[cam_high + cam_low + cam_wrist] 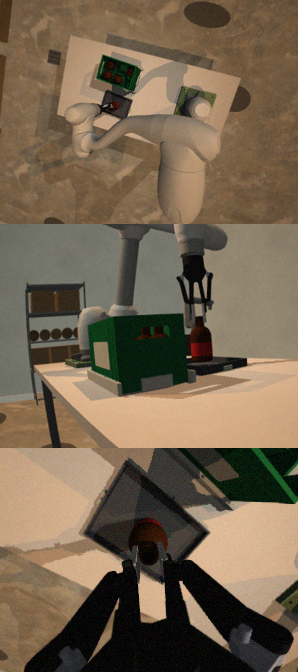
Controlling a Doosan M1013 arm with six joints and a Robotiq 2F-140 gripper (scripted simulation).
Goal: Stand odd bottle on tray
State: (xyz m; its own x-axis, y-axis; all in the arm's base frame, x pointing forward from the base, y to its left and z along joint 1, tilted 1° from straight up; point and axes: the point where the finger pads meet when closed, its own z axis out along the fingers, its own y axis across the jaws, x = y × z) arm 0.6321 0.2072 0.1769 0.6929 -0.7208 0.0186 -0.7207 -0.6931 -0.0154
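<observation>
Now: the brown bottle 90 mm below my hand. The rest, counted from my hand: green crate: 20 mm ahead, 270 mm to the right, 100 mm below; dark tray: 170 mm below.
</observation>
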